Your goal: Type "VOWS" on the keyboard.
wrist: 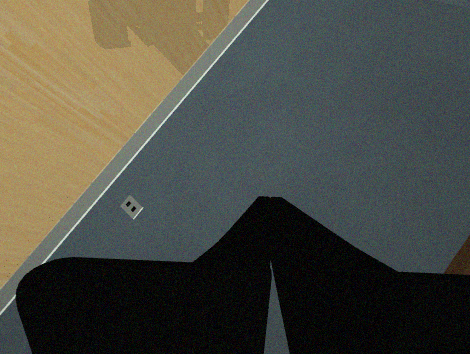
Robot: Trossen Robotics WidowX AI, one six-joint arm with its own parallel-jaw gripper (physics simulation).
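Places are measured from the arm's base along level axes (x ahead, y left, z up), in millimetres.
Where they show: gripper, fingertip midpoint: (268, 208).
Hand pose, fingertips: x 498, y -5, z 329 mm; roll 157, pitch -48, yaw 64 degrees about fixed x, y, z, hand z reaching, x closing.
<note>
After its pixels a point has its place.
My black gripper (268, 208) @[x 498, y -5, z 329 mm] fills the lower part of the wrist view, its two fingertips meeting near the middle. It is shut, with nothing between the tips; a thin wedge-shaped gap shows lower down between the fingers. The keyboard named in the task does not show in this view, so where the gripper is relative to it cannot be told.
A blue-grey wall (320, 115) with a small outlet plate (131, 206) lies behind the gripper. A grey strip with a white edge (165, 114) runs diagonally beside a wooden floor (60, 125) @[x 721, y -71, z -148 mm] bearing shadows. A brown edge (461, 260) shows at the right.
</note>
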